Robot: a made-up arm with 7 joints. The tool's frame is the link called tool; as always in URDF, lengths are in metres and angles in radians. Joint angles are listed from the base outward. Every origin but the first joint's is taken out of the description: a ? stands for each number. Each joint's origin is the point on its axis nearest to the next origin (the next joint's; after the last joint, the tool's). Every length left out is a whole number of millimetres.
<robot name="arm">
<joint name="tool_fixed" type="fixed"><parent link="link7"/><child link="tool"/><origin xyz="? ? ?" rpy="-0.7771 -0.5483 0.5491"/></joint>
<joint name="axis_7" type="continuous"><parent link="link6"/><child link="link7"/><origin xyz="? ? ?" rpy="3.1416 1.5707 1.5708"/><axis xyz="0 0 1"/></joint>
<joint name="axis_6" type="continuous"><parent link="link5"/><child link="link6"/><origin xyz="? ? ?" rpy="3.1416 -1.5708 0"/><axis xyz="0 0 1"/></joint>
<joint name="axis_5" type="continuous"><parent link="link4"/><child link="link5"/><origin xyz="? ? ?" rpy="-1.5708 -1.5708 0"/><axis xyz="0 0 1"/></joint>
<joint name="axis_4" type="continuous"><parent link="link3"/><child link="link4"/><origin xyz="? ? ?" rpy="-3.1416 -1.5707 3.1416"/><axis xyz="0 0 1"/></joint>
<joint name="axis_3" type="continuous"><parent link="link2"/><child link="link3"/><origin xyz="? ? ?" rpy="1.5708 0 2.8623"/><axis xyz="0 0 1"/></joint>
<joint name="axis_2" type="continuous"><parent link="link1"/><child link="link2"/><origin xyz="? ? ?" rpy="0.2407 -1.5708 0"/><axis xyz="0 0 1"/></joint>
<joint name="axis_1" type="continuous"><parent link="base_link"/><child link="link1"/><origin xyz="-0.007 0.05 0.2" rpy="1.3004 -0.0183 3.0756"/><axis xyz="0 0 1"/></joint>
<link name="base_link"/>
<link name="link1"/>
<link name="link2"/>
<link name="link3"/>
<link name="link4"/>
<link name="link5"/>
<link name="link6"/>
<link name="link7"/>
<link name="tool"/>
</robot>
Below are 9 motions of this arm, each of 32 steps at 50 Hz.
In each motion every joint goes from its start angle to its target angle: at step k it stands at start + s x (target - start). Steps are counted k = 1, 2, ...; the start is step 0. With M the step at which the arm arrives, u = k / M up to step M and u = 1 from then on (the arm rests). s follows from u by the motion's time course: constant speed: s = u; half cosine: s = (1 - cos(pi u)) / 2; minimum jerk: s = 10 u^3 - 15 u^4 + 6 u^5.
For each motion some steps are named. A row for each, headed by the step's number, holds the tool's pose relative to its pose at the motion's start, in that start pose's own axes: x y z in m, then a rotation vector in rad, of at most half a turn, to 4 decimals.
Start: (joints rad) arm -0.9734 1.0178 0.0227 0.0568 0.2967 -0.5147 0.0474
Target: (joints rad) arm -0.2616 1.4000 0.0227 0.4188 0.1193 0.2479 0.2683
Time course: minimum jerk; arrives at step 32
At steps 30, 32:
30: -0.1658 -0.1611 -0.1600 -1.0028 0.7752 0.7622
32: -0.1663 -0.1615 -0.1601 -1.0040 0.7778 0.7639

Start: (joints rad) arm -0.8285 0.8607 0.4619 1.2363 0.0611 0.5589 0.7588
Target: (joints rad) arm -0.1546 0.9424 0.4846 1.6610 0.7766 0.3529 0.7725
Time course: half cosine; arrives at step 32
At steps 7, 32:
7: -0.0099 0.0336 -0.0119 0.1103 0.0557 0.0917
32: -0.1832 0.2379 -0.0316 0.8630 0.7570 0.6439

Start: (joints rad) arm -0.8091 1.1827 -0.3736 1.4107 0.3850 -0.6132 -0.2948
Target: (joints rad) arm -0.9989 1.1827 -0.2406 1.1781 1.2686 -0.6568 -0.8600
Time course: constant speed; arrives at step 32
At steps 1, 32:
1: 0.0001 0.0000 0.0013 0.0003 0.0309 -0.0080
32: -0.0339 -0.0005 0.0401 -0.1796 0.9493 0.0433

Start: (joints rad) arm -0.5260 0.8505 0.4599 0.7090 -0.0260 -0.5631 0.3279
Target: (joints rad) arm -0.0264 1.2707 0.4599 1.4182 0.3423 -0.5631 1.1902
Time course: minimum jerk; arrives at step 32
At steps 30, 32:
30: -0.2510 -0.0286 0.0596 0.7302 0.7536 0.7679
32: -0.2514 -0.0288 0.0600 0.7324 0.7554 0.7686

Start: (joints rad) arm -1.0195 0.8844 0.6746 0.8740 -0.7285 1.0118 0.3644
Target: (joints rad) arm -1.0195 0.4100 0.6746 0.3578 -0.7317 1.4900 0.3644
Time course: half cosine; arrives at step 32
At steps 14, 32:
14: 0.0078 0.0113 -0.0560 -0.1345 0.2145 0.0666
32: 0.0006 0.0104 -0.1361 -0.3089 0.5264 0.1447

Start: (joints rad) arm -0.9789 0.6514 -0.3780 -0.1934 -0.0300 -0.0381 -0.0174
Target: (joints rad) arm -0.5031 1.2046 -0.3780 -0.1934 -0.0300 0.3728 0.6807
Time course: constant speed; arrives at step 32
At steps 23, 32:
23: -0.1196 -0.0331 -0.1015 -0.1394 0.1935 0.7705
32: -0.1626 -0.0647 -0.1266 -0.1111 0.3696 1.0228

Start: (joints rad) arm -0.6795 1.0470 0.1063 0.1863 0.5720 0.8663 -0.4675
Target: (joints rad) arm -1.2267 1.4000 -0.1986 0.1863 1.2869 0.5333 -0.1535
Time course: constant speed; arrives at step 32
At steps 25, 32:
25: -0.1126 -0.0697 0.1265 0.8526 -0.2267 0.7022
32: -0.1503 -0.0916 0.1459 1.0393 -0.2612 0.9310

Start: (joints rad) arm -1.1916 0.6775 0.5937 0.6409 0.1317 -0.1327 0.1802
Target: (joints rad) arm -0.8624 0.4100 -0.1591 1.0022 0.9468 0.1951 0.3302
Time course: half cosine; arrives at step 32
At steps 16, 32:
16: -0.0755 -0.0196 -0.1431 -0.1033 0.8231 0.1837
32: -0.1869 -0.0716 -0.2148 0.0017 1.6143 0.1176

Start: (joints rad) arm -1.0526 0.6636 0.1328 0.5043 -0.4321 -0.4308 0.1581
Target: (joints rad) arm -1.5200 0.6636 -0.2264 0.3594 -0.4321 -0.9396 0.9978
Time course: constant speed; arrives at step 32
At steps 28, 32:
28: 0.1192 -0.0644 0.0336 0.4226 -0.7003 -0.4459
32: 0.1305 -0.0759 0.0372 0.4299 -0.8233 -0.5103

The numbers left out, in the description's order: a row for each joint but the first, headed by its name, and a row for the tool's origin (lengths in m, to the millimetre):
tool: -0.003 0.026 0
axis_7: 0.04 -0.018 0
axis_6: -0.049 -0.015 0
axis_5: -0.033 0.149 0
axis_4: 0.002 0.017 0
axis_3: -0.06 -0.119 0
axis_2: -0.034 -0.031 0

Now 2 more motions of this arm.
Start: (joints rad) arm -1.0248 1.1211 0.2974 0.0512 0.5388 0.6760 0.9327
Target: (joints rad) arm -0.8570 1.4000 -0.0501 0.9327 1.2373 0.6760 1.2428
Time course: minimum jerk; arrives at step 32
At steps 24, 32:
24: -0.0999 0.0986 -0.1083 1.2556 0.5551 -0.1749
32: -0.1138 0.1147 -0.1091 1.4043 0.6055 -0.2392

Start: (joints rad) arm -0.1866 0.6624 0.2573 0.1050 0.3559 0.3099 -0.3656
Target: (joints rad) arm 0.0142 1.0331 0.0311 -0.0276 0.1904 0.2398 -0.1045
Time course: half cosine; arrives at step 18
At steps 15, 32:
15: -0.0204 -0.0010 -0.0318 0.2242 0.2292 0.0964
32: -0.0218 -0.0013 -0.0351 0.2361 0.2468 0.0983

